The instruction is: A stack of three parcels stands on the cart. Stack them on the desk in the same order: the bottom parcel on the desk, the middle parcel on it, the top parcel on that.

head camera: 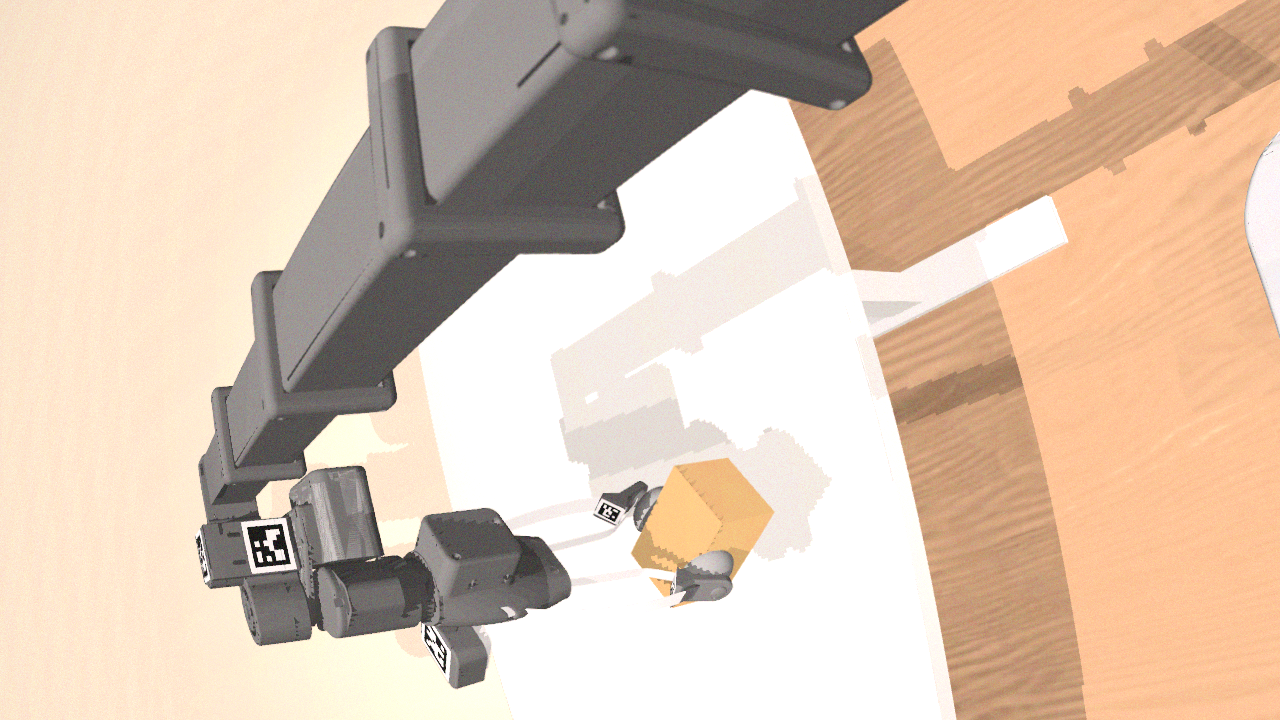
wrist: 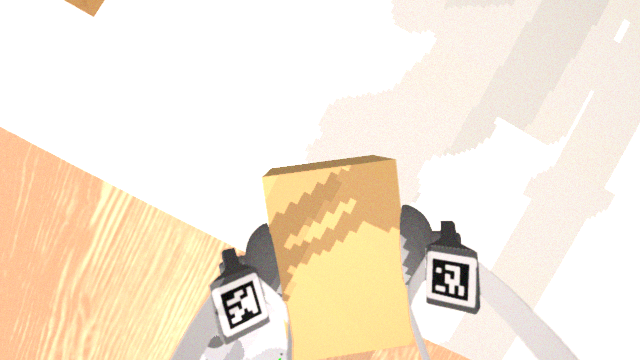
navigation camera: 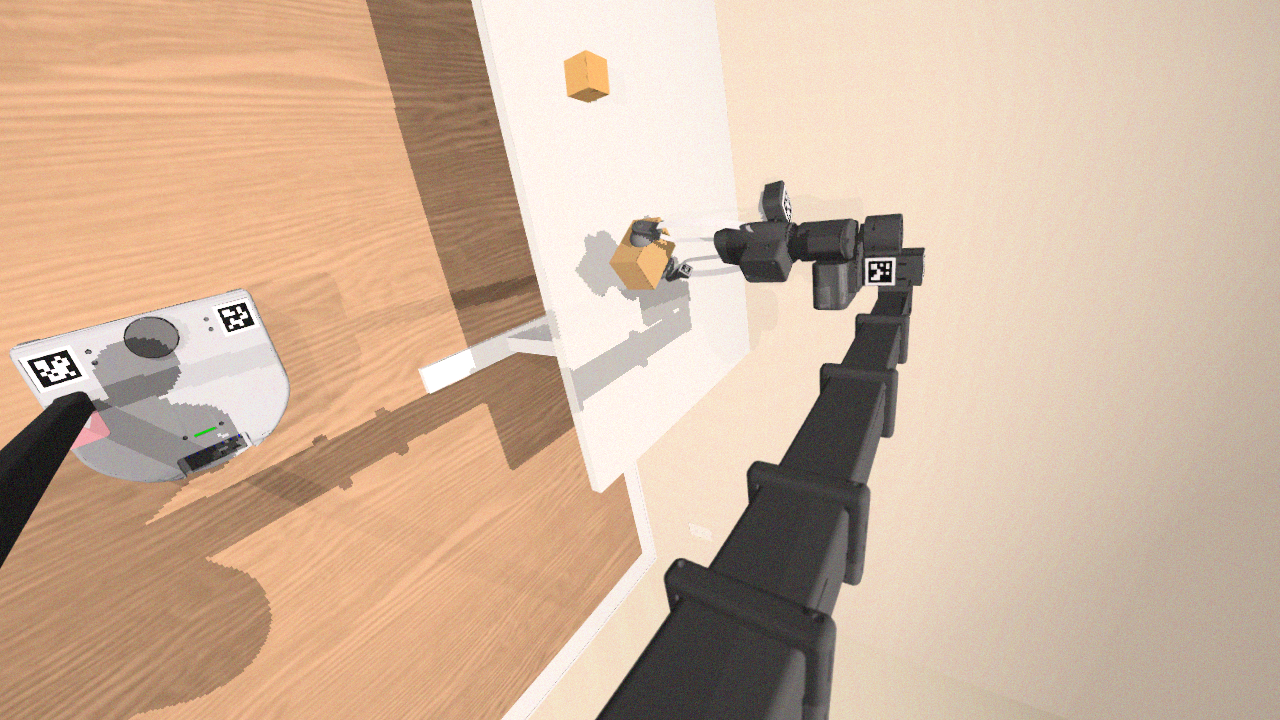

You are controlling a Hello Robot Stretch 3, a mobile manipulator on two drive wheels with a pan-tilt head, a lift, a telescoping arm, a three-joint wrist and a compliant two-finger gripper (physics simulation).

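Parcel: shows in the head camera view, in the wrist view and in the navigation camera view [640,268]. On the parcel, [head camera: 664,558] and [wrist: 335,225] are the same spot. My gripper likewise shows in the head camera view, the wrist view and the navigation camera view [643,253]. For my gripper, [head camera: 606,510] is the same spot as [wrist: 455,279].
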